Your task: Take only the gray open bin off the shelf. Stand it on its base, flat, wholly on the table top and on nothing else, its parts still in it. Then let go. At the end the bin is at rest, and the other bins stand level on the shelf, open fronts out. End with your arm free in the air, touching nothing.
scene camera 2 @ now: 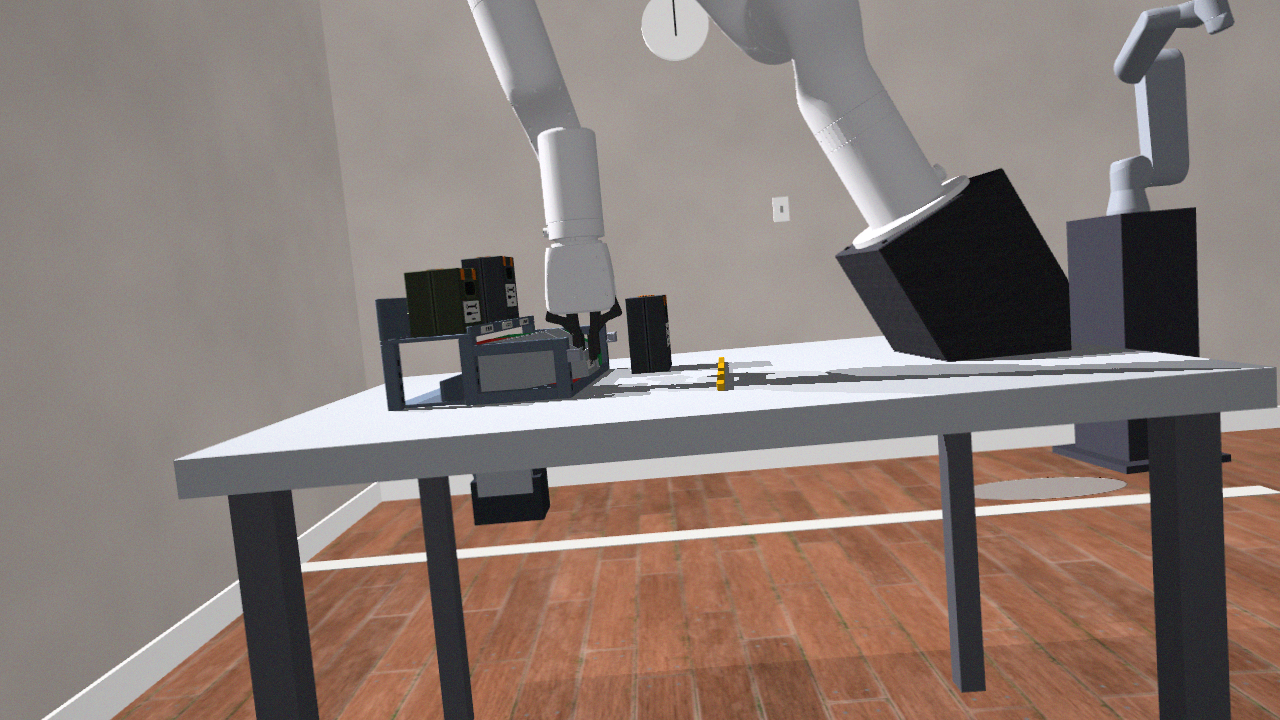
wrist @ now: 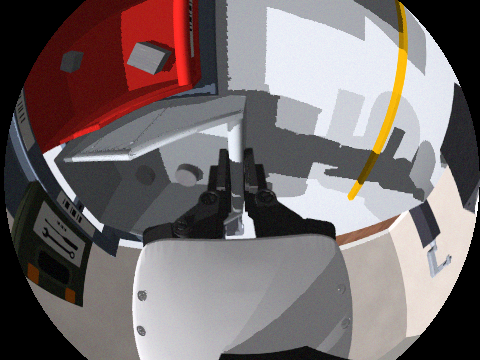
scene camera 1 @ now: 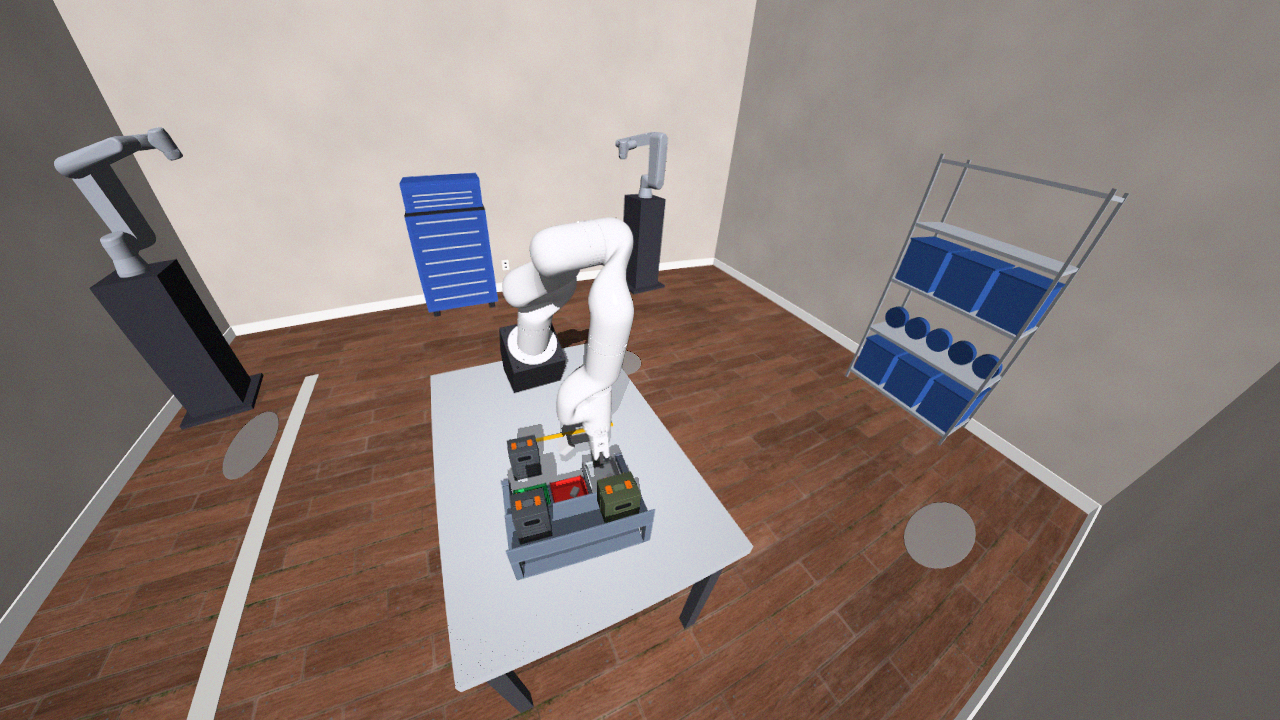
Scene:
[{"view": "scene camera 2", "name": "my gripper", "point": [588, 360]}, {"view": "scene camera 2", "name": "gray bin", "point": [526, 370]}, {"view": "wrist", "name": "my gripper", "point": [236, 162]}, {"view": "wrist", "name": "gray bin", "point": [107, 186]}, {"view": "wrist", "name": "red bin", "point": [68, 105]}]

